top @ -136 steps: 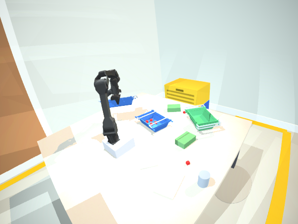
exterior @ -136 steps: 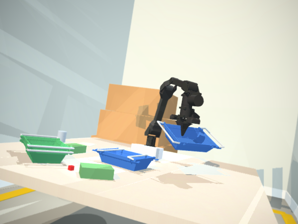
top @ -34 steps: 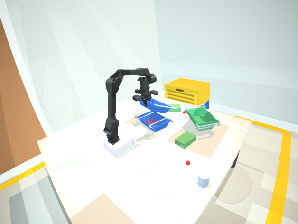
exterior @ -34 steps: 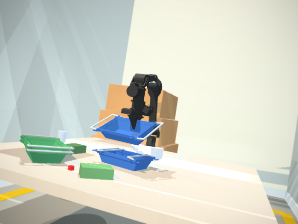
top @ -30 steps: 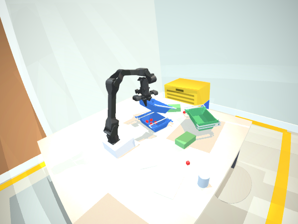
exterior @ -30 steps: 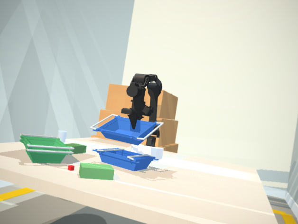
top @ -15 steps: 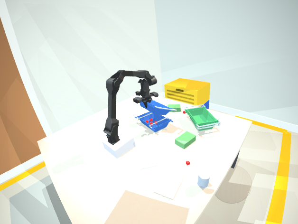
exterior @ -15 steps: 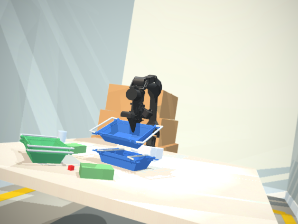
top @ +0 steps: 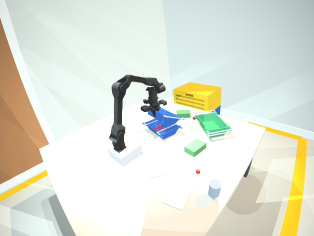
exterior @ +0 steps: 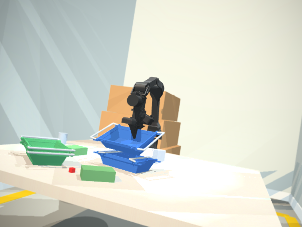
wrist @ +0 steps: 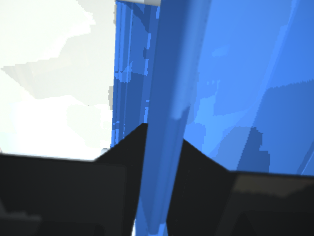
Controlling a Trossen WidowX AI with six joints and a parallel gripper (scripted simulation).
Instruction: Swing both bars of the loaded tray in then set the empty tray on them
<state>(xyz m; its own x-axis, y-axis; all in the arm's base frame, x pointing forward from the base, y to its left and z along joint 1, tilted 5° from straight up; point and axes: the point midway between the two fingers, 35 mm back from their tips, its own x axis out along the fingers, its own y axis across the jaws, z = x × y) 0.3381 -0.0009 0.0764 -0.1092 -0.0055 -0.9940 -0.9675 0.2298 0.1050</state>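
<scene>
Right now the blue tray is 70 mm ahead of my gripper tip and 20 mm to the right of it. The rest, counted from my gripper tip: pale cylinder 580 mm to the right, 240 mm behind, 110 mm below.
</scene>
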